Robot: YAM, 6 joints.
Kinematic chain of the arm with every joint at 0, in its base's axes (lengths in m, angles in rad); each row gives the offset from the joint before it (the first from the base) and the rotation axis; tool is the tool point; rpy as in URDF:
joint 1: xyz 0 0 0.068 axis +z
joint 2: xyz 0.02 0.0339 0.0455 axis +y
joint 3: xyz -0.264 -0.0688 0 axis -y
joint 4: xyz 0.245 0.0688 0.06 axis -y
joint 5: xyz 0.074 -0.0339 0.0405 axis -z
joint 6: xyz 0.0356 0 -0.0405 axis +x
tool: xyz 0 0 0 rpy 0 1.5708 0
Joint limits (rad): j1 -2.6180..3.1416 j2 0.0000..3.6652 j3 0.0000..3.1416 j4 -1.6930..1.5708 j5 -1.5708..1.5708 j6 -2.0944..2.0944
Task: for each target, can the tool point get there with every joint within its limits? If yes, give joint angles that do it. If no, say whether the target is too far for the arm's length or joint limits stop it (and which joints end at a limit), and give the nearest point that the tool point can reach.
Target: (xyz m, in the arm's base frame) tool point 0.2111 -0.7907 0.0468
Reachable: no: too far | nearest point 0.1660 -0.6219 0.0614 | short by 0.175 m
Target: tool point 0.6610 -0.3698 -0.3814
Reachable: no: too far | nearest point 0.4741 -0.2652 -0.2286 | short by 0.263 m
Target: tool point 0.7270 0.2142 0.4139
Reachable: no: too far | nearest point 0.5752 0.1695 0.3495 | short by 0.171 m
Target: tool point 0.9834 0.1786 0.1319
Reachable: no: too far | nearest point 0.6353 0.1154 0.1253 | short by 0.354 m
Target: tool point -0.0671 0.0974 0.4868
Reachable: yes | joints -0.7216 0.3174 1.0084 1.2514 -0.9405 1.1405
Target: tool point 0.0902 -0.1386 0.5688
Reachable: yes | joints 2.0262 0.8181 2.5654 -1.4334 0.5983 -0.1445
